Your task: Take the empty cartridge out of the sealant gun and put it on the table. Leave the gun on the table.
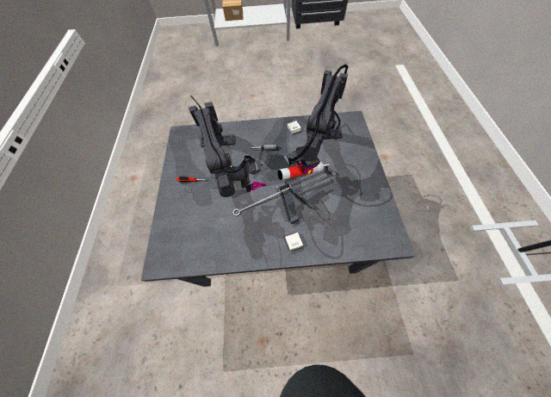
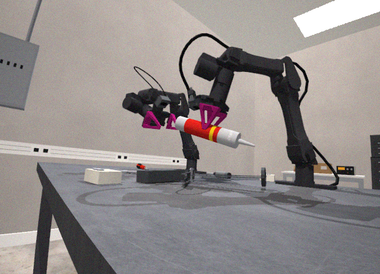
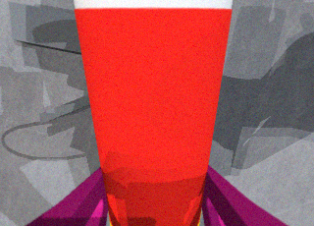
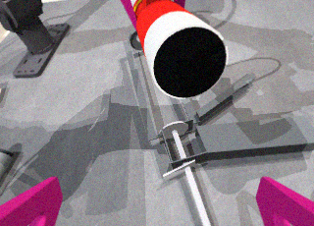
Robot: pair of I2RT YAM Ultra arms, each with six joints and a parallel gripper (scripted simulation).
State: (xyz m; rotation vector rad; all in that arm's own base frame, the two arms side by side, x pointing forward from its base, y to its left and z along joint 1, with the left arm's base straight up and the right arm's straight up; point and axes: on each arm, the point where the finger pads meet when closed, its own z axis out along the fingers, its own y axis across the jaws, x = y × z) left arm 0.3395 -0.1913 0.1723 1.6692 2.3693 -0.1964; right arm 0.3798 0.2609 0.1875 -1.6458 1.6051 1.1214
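Now: left hand 270 mm past the grey-handled tool, 180 mm to the left of it and 160 mm above it. Also, from my left hand: rod: 70 mm ahead, 190 mm to the right, 160 mm below; then cartridge: 10 mm behind, 20 mm to the left, 10 mm below; then sealant gun: 40 mm ahead, 70 mm to the right, 150 mm below.
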